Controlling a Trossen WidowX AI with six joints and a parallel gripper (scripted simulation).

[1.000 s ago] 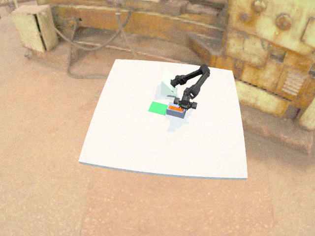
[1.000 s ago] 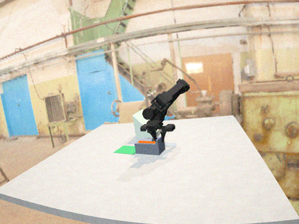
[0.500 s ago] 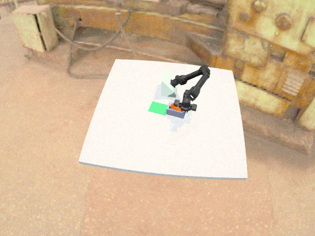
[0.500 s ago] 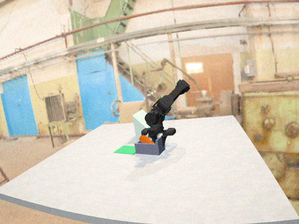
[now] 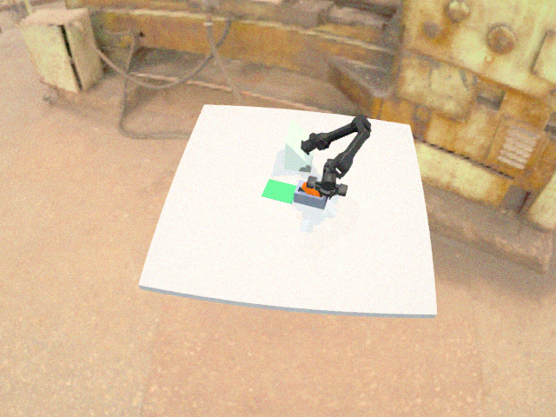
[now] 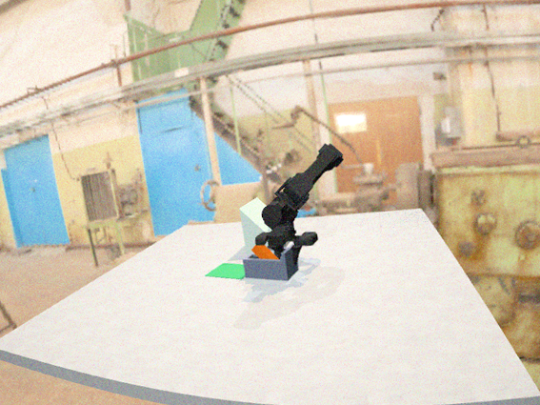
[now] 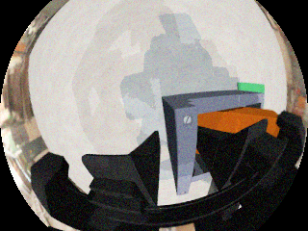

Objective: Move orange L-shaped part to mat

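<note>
The orange L-shaped part lies 50 mm to the right of my gripper tip, 20 mm behind it and 10 mm above it. Round my gripper tip: green mat 220 mm to the right, 50 mm below, 50 mm behind.
</note>
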